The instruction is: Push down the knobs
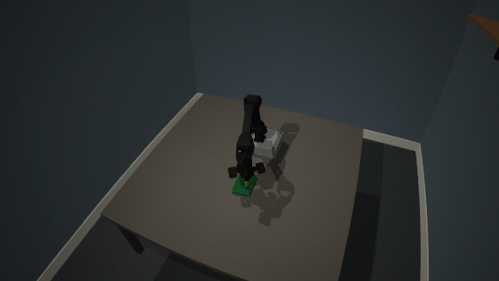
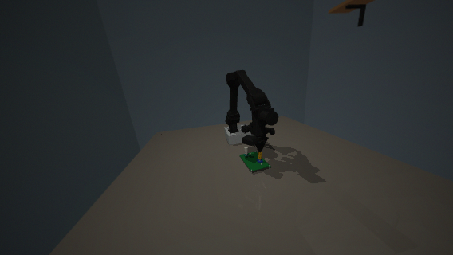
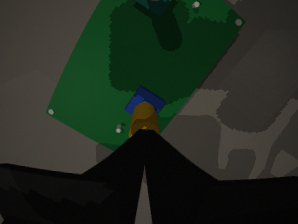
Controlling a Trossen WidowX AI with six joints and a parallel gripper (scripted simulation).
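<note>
The orange knob lies 10 mm below my gripper tip. Round my gripper tip: white knob (70 mm behind, 40 mm to the right, 20 mm below).
</note>
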